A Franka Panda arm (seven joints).
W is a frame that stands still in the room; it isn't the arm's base.
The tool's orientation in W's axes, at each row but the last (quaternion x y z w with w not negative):
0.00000 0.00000 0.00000 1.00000
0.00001 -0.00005 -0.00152 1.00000
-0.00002 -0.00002 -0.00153 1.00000
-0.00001 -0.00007 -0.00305 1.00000
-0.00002 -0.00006 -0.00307 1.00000
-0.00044 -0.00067 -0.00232 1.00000
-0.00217 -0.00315 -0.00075 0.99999
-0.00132 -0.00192 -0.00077 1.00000
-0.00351 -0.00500 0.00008 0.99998
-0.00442 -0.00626 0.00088 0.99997
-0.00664 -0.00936 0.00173 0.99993
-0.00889 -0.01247 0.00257 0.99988
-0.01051 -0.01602 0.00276 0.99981
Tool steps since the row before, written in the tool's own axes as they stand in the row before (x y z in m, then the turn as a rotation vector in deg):
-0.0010 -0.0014 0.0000 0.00 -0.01 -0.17
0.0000 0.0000 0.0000 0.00 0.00 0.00
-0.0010 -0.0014 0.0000 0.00 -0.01 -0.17
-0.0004 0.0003 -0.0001 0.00 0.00 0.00
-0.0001 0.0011 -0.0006 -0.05 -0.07 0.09
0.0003 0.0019 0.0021 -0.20 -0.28 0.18
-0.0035 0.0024 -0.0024 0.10 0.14 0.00
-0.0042 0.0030 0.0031 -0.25 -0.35 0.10
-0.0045 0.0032 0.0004 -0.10 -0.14 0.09
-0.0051 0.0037 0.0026 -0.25 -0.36 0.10
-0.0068 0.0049 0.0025 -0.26 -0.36 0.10
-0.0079 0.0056 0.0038 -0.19 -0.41 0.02
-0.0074 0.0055 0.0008 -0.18 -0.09 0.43
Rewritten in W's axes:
-0.0010 -0.0014 0.0000 0.00 -0.01 -0.17
0.0000 0.0000 0.0000 0.00 0.00 0.00
-0.0010 -0.0014 0.0000 0.00 -0.01 -0.17
-0.0004 0.0003 -0.0001 0.00 0.00 0.00
-0.0001 0.0011 -0.0006 -0.05 -0.07 0.09
0.0003 0.0019 0.0021 -0.20 -0.28 0.18
-0.0035 0.0024 -0.0024 0.10 0.14 0.00
-0.0042 0.0030 0.0031 -0.25 -0.35 0.10
-0.0045 0.0032 0.0003 -0.10 -0.14 0.09
-0.0051 0.0037 0.0025 -0.25 -0.36 0.10
-0.0069 0.0049 0.0023 -0.26 -0.36 0.10
-0.0080 0.0056 0.0035 -0.19 -0.41 0.02
-0.0075 0.0055 0.0004 -0.19 -0.08 0.43

